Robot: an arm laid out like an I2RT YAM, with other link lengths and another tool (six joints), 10 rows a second.
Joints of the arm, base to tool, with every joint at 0 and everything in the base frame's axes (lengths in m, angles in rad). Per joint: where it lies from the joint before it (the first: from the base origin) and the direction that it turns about. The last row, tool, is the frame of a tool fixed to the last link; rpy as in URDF.
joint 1: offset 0 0 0.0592 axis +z
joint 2: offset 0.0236 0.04 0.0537 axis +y
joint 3: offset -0.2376 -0.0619 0 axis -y
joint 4: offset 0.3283 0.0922 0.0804 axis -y
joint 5: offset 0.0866 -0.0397 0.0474 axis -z
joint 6: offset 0.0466 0 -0.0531 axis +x
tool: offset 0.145 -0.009 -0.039 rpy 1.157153 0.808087 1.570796
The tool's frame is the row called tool.
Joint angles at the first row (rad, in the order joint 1, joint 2, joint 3, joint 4, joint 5, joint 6):
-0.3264, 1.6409, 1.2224, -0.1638, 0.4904, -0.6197
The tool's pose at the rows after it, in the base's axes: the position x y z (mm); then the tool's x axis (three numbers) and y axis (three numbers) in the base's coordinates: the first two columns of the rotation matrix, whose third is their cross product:
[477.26, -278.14, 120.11, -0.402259, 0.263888, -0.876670, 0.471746, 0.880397, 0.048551]
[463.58, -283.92, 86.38, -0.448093, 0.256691, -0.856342, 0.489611, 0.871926, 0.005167]
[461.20, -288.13, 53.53, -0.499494, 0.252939, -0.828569, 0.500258, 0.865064, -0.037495]
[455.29, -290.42, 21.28, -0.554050, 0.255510, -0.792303, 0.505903, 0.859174, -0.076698]
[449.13, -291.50, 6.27, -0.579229, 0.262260, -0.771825, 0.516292, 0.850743, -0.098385]
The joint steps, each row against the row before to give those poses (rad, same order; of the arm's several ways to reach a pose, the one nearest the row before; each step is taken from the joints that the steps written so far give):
-0.0419, -0.0530, -0.1087, 0.0904, 0.0061, -0.0275
-0.0103, 0.0279, -0.0652, 0.0602, 0.0271, -0.0312
0.0008, 0.0823, -0.0019, 0.0408, 0.0316, -0.0245
-0.0001, 0.0764, 0.0000, 0.0230, 0.0271, -0.0202
0.0000, 0.0346, 0.0000, 0.0026, 0.0229, -0.0030

